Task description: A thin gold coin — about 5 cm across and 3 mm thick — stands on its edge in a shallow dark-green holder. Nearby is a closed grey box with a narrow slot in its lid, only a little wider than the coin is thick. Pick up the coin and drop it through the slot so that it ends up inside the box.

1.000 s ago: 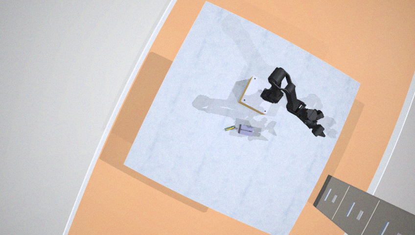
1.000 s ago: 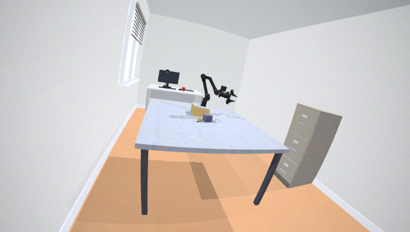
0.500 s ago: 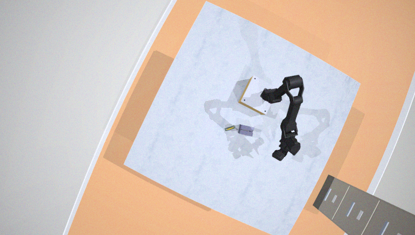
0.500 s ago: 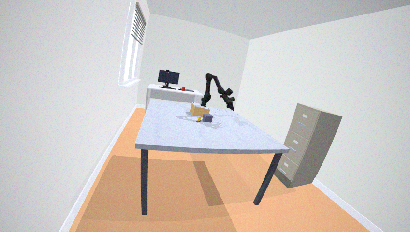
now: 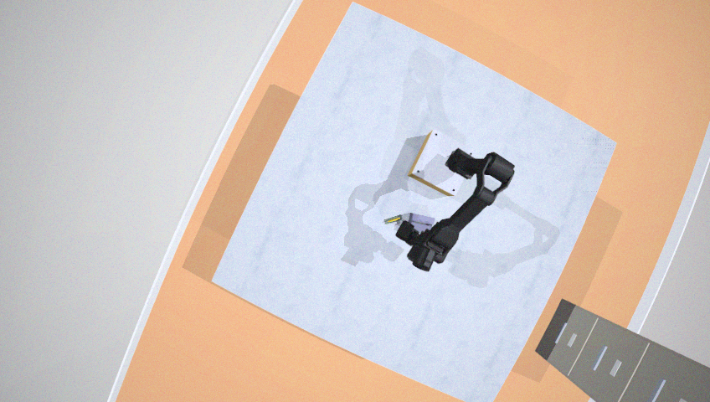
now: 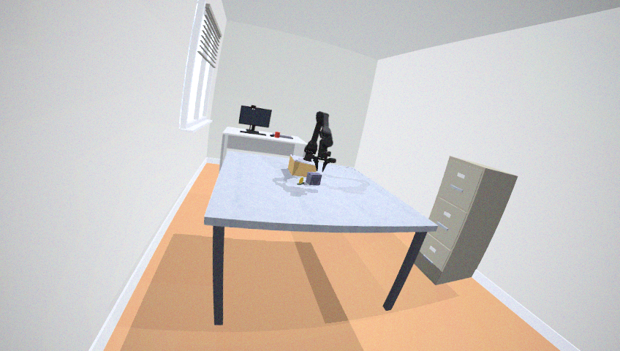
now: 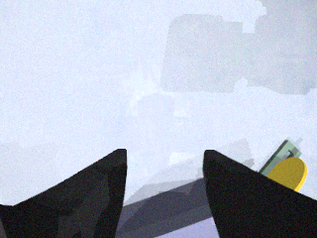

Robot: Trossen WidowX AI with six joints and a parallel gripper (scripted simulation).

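My gripper tip is now 100 mm to the left of the thin gold coin, 90 mm above it and 40 mm past it.
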